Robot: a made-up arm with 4 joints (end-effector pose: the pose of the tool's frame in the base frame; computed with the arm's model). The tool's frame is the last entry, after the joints. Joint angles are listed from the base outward.
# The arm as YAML. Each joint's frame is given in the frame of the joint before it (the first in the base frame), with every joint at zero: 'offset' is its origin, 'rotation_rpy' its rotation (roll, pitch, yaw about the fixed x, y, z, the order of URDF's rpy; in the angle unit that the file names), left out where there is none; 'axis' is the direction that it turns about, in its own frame. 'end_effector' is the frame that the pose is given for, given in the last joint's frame.
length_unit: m
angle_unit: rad
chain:
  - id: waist
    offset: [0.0, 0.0, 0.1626]
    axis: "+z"
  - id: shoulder
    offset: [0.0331, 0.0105, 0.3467]
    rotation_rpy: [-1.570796, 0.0, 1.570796]
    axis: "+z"
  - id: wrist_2
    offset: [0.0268, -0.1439, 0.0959]
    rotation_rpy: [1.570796, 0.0, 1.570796]
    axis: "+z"
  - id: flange
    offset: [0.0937, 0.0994, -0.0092]
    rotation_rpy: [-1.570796, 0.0, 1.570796]
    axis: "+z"
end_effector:
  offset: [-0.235, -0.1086, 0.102]
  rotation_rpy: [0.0, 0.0, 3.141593]
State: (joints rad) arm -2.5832 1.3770 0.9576 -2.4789
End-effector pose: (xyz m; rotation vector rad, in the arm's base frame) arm 0.3076 -0.1501 0.7809 1.1995 -0.8473 0.3372
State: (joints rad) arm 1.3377 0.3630 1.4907 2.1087
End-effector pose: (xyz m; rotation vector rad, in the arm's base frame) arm -0.3353 -0.0022 0.8780 0.3990 2.0837 2.2864
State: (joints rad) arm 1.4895 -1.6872 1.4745 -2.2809
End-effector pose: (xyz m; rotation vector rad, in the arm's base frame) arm 0.2680 -0.0930 0.2430 -1.3553 0.8817 0.6224
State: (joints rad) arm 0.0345 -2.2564 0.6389 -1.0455
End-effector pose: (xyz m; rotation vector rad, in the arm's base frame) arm 0.0314 0.0300 0.3548 1.6172 1.3497 0.1246
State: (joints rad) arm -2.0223 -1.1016 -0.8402 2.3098
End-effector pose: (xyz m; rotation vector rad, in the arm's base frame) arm 0.2681 0.1973 0.5684 -1.1917 -0.4306 -0.2140
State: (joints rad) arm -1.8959 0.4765 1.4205 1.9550
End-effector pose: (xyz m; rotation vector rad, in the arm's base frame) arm 0.3921 -0.0290 0.8021 1.4392 -0.1145 -0.2895
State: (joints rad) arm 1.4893 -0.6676 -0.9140 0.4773
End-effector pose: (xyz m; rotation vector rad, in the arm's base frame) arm -0.0660 -0.0278 0.8007 1.0689 -0.5171 1.4560
